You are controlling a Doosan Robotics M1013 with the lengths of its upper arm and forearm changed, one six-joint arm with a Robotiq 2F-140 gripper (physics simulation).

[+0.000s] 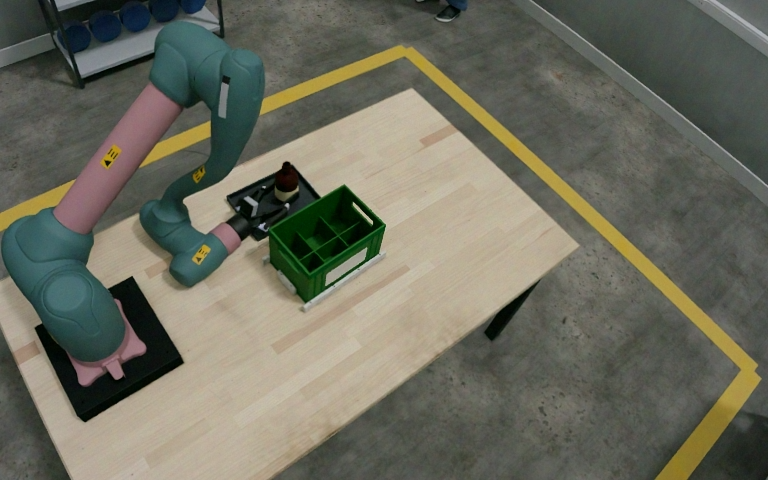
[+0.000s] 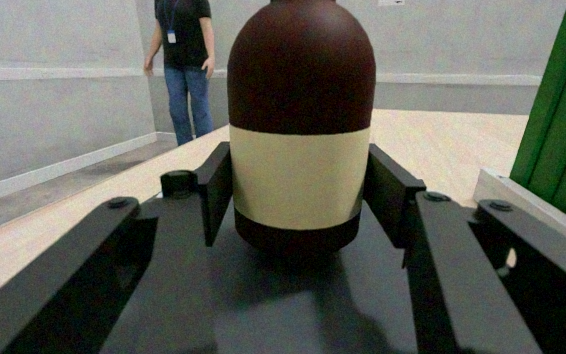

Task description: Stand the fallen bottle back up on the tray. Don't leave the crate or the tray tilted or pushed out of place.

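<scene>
The brown bottle (image 1: 286,180) (image 2: 301,175) with a cream label stands upright at the tray. My gripper (image 1: 284,198) (image 2: 296,164) is shut on the bottle, one finger on each side of its label, with the hand low and reaching in sideways. The bottle's base is low over or on the black tray (image 1: 307,185) (image 2: 265,320); whether it touches cannot be told. The tray looks flat on the table. The green crate (image 1: 345,266) (image 2: 546,130) stands upright beside the tray, its compartments open at the top.
The wooden table (image 1: 453,226) carries everything. White strips (image 1: 345,283) (image 2: 520,200) lie along the crate's base. The arm's black base plate (image 1: 161,353) is at the near left. A person (image 2: 185,65) stands beyond the table, and a shelf rack (image 1: 150,53) stands behind the arm.
</scene>
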